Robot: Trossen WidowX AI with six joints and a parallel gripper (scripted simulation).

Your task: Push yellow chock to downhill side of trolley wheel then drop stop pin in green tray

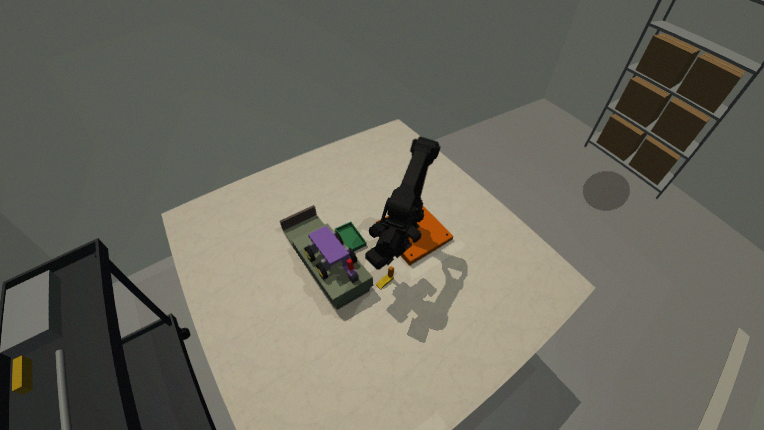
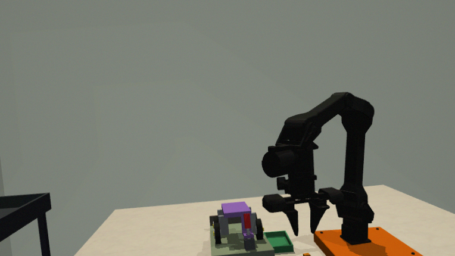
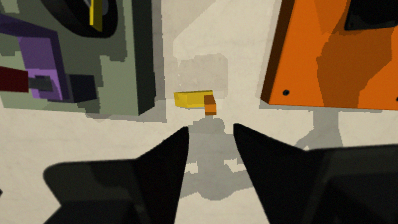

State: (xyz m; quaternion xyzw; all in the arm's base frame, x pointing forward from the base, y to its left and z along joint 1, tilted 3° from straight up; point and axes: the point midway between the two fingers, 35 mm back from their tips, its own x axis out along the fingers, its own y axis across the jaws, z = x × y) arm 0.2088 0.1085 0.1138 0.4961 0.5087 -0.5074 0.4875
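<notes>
Right now my gripper tip is 20 mm short of the yellow chock and 90 mm above it. Also, from my gripper tip: trolley: 130 mm ahead, 160 mm to the right; then red-headed stop pin: 120 mm ahead, 50 mm to the right, 10 mm above; then grey-green ramp: 130 mm ahead, 160 mm to the right, 70 mm below.
</notes>
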